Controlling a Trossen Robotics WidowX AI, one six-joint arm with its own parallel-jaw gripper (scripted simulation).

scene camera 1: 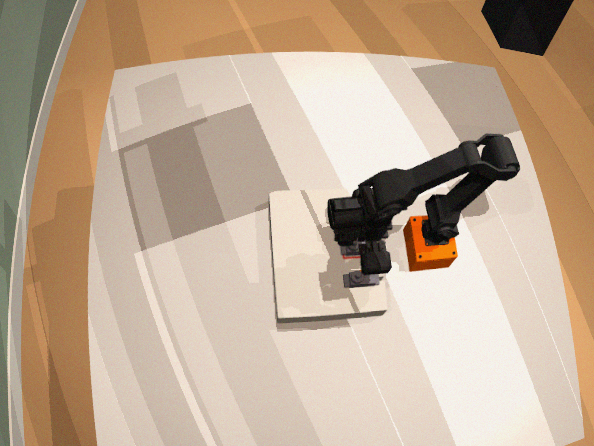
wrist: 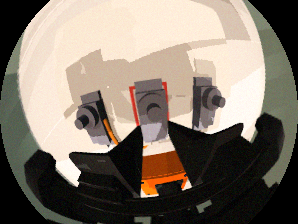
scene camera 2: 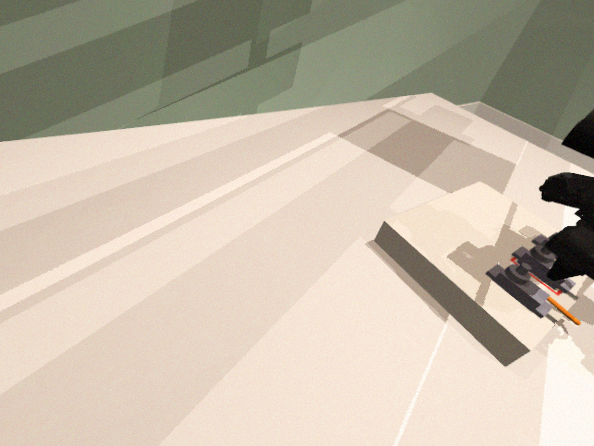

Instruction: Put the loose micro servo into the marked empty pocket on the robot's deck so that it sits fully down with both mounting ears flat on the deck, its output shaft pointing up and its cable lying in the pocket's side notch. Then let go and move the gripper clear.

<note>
In view: my gripper (scene camera 2: pixel 554 274), a micro servo (scene camera 2: pixel 540 259) and a deck (scene camera 2: pixel 447 245).
The micro servo also shows in the wrist view (wrist: pixel 152 107). My gripper is seen too in scene camera 1 (scene camera 1: pixel 364 246) and in the wrist view (wrist: pixel 154 126). The deck shows as well in scene camera 1 (scene camera 1: pixel 308 269) and in the wrist view (wrist: pixel 107 53).
</note>
